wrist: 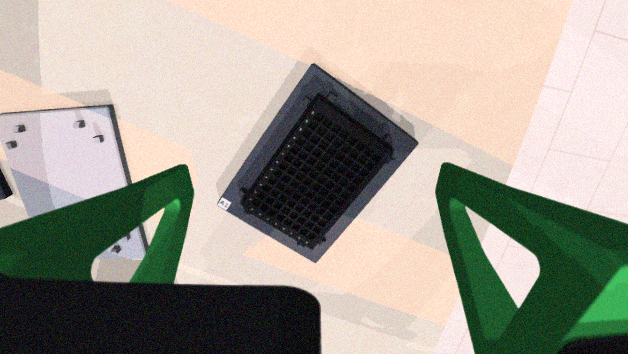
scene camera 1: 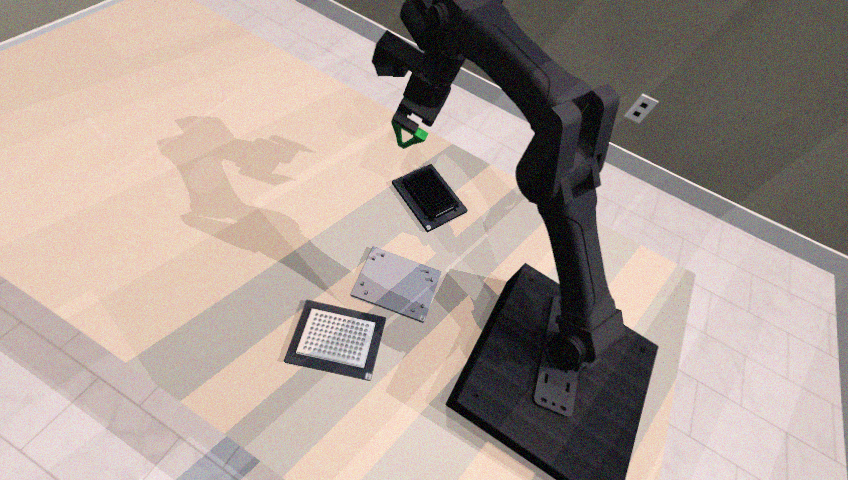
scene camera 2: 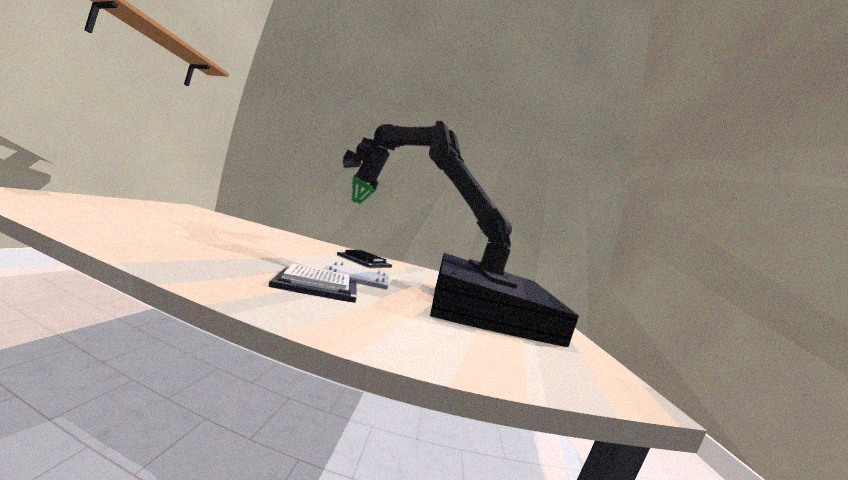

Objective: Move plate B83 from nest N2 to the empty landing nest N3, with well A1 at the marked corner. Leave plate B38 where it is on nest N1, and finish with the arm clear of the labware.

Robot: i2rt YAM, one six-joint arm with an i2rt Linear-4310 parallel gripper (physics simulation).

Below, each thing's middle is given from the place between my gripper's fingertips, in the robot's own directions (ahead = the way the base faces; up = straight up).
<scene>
The grey nest plate [scene camera 1: 392, 282] lies 240 mm to the left of my hand, 180 mm below it and 80 mm behind it.
</scene>
